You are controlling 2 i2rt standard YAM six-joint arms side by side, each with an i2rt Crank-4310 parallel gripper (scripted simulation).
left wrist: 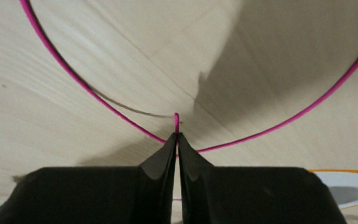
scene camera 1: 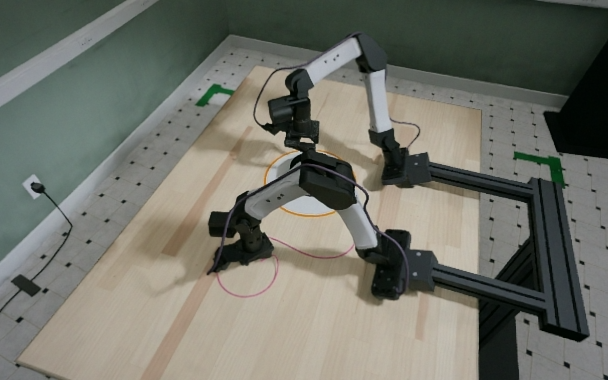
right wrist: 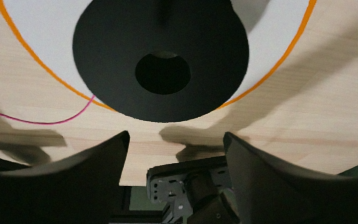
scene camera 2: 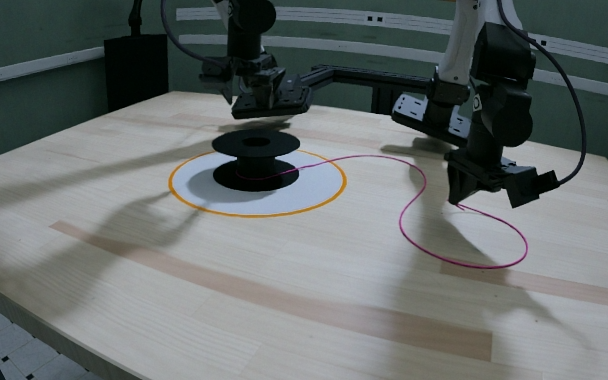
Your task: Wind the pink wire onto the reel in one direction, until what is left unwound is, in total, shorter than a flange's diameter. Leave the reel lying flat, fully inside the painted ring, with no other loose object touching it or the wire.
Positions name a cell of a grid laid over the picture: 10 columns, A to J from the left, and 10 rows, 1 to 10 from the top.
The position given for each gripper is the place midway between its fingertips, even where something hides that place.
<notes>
In view: the left gripper (scene camera 2: H6), the right gripper (scene camera 2: E3) and a black reel (scene camera 2: E5).
The black reel is seen too in the right wrist view (right wrist: D3). The left gripper is seen too in the left wrist view (left wrist: E7) and in scene camera 1 (scene camera 1: E7). The right gripper shows as well in scene camera 1 (scene camera 1: F4) and in the right wrist view (right wrist: E7).
</notes>
